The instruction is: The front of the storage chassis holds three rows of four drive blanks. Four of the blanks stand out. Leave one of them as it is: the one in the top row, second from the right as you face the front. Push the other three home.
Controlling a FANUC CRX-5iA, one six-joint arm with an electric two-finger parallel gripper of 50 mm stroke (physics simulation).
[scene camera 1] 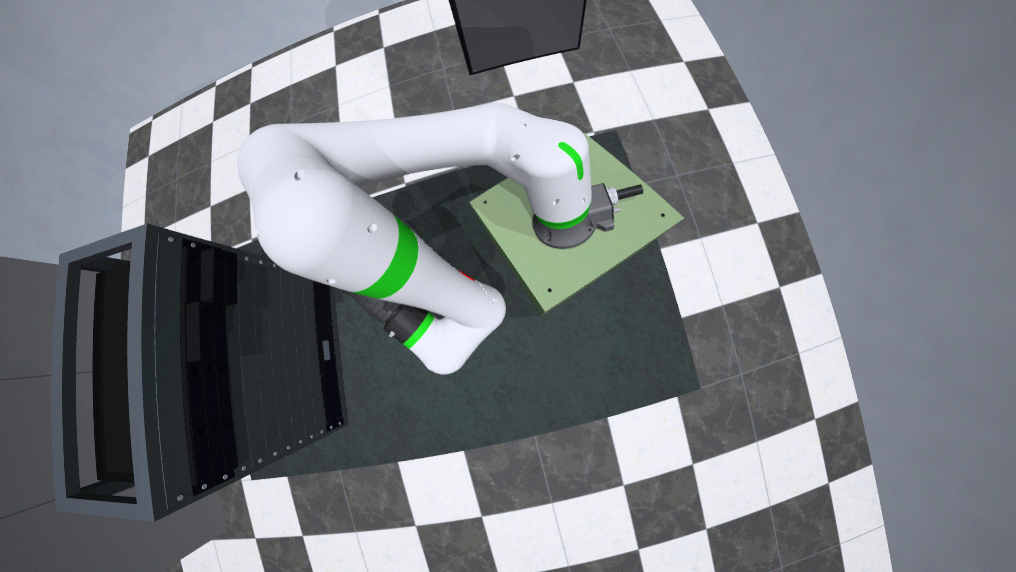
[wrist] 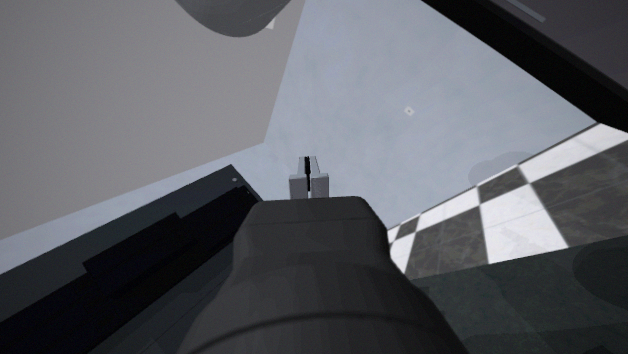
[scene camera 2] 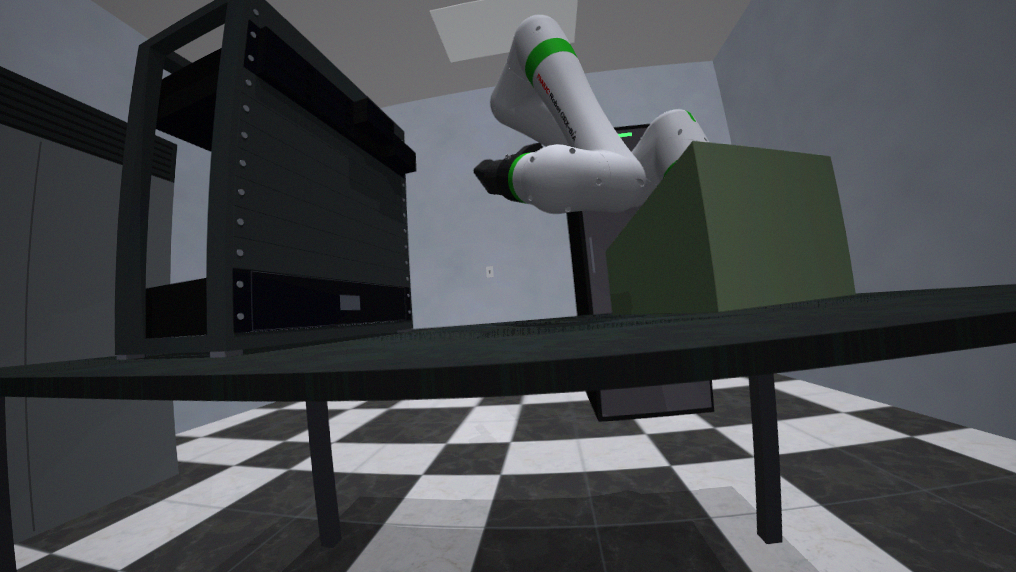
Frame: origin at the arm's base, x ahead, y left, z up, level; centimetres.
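Seen in the pictures: gripper, between the fingertips: (wrist: 307, 167); arm's base, origin of its link: (scene camera 1: 564, 221).
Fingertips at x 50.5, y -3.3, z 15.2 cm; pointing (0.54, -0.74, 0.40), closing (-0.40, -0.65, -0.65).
Observation:
Pixels of each thing's top centre, then the offset from my fingertips to it. "*": a spot on its surface instead. Level surfaces: height alone.
- black storage chassis, a spot on its surface: (scene camera 2: 302, 81) (scene camera 1: 218, 434) * dz +7.5, dx +25.6, dy +33.6 cm
- raised block, a spot on its surface: (wrist: 137, 250) * dz +10.0, dx +20.7, dy +14.8 cm
- dark table, height of its surface: dz -39.4 cm
The black storage chassis (scene camera 1: 206, 433) (scene camera 2: 302, 81) (wrist: 45, 305) sits high in the rack. Dark blanks stand out from its front toward the far end; one raised block (scene camera 2: 399, 150) (wrist: 137, 250) shows as a step in the outline. The rows and single blanks are too dark to tell apart, so I cannot tell how far each one stands out. My gripper (wrist: 307, 167) is shut and empty, its two fingertips together. In scene camera 2 its dark body is in front of the rack, apart from the chassis; in scene camera 1 the arm hides the fingertips.
The rack (scene camera 1: 147, 369) (scene camera 2: 220, 177) stands on the dark table (scene camera 1: 568, 369) (scene camera 2: 497, 362). Below the chassis are plain panels and a lower unit (scene camera 2: 305, 301) with a light label. The arm rises from the green pedestal (scene camera 1: 547, 284) (scene camera 2: 774, 227). A dark cabinet (scene camera 1: 522, 42) stands beyond the table.

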